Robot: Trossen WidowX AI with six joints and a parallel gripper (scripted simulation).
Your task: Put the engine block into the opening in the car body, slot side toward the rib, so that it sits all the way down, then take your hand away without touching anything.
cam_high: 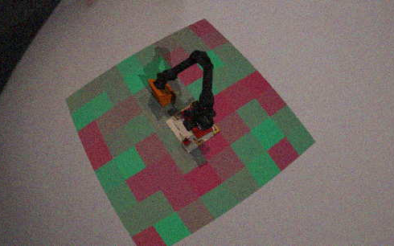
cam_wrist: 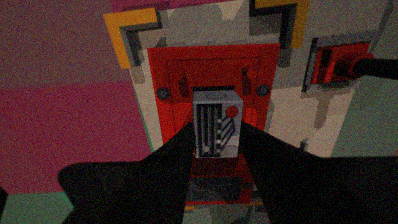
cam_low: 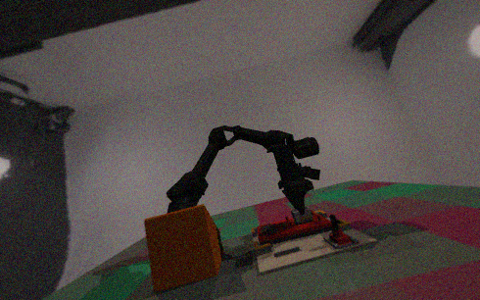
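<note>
My gripper tip is 1 cm above the engine block.
</note>
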